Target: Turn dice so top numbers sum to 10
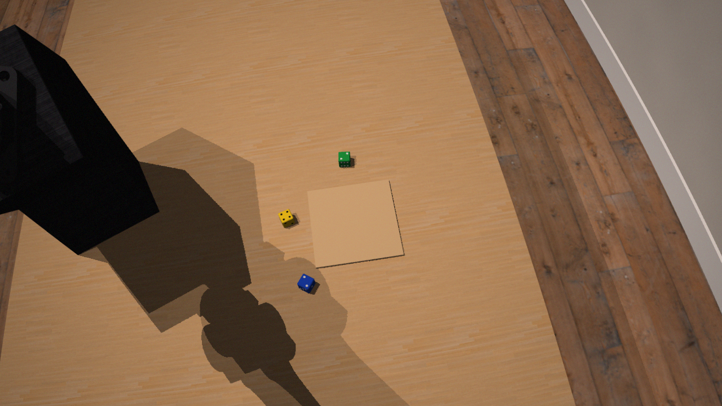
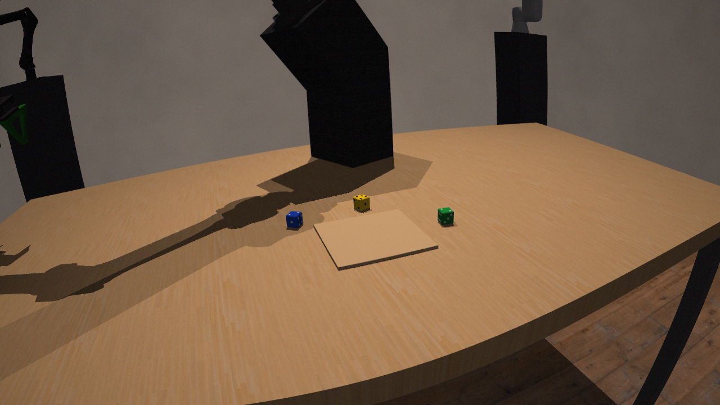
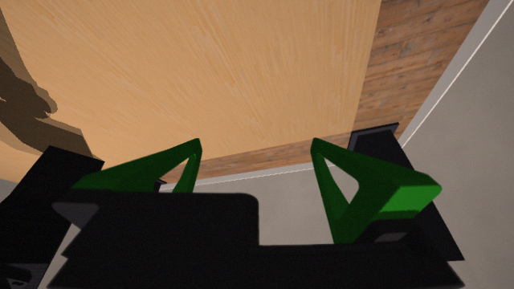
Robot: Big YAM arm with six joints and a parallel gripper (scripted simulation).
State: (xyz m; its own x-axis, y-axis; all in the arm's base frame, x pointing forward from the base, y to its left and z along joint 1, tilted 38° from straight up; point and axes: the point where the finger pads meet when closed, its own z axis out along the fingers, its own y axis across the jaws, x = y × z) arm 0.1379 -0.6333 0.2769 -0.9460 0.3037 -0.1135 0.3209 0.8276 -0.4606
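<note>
The blue die lies 20 cm ahead of my hand, 59 cm to the left of it and 19 cm below it. The rest, counted from my hand: green die (29 cm ahead, 81 cm to the left, 19 cm below); then tan mat (29 cm ahead, 69 cm to the left, 20 cm below); then yellow die (18 cm ahead, 71 cm to the left, 19 cm below).
</note>
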